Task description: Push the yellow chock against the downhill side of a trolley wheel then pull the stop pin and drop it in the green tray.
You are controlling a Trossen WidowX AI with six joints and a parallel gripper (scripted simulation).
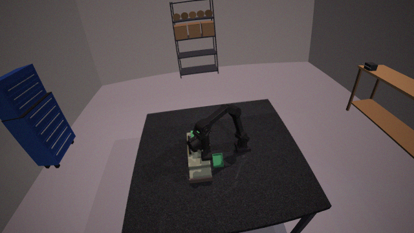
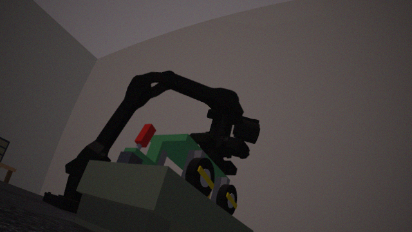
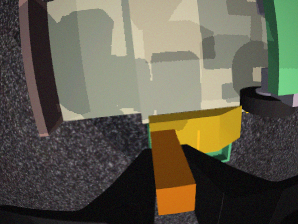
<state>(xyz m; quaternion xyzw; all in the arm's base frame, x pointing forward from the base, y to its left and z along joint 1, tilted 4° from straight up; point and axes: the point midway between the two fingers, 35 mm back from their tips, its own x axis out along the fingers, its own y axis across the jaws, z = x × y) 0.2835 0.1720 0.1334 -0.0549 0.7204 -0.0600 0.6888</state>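
The red-headed stop pin lies 280 mm to the right of my gripper tip, 40 mm ahead of it and 10 mm below it. Also, from my gripper tip: yellow chock: 20 mm to the right, 10 mm below; green trolley: 170 mm to the right, 60 mm ahead, 30 mm below; green tray: 150 mm below, 70 mm behind, 60 mm to the right.
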